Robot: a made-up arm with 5 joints.
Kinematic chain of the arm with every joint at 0, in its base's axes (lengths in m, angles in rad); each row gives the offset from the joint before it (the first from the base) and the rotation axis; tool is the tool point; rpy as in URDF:
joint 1: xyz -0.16 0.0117 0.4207 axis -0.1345 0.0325 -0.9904
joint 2: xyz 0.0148 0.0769 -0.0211 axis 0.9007 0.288 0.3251
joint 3: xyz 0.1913 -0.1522 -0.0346 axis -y
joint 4: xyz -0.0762 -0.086 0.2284 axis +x
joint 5: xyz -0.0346 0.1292 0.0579 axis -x
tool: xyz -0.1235 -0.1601 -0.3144 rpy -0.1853 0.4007 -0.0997
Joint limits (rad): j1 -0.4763..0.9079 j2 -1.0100..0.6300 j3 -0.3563..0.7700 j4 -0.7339..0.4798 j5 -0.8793..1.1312
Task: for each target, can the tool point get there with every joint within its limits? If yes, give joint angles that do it. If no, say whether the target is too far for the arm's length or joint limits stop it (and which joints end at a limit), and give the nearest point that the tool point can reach.
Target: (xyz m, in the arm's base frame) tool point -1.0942 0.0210 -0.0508
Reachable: no: joint limits stop it (at a limit: joint 1, joint 2, joint 3, joint 5) | nearest point -0.5305 -0.1417 0.2556 | short by 0.662 m
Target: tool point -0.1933 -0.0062 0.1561
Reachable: yes | joints 0.6170 0.4945 0.1372 -0.4813 -0.7079
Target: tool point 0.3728 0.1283 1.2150
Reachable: no: joint limits stop it (at a limit: joint 1, joint 2, joint 3, joint 4, joint 5) | nearest point 0.0103 0.2464 0.9332 | short by 0.474 m
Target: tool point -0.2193 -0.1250 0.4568
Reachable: yes | joints -0.0123 -0.4123 -0.1591 0.2538 0.0719
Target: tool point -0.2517 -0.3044 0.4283
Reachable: yes | joints 0.2060 0.0181 0.0004 -0.3898 0.1993
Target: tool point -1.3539 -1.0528 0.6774
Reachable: no: too far | nearest point -0.4276 -0.3753 0.5203 | short by 1.158 m
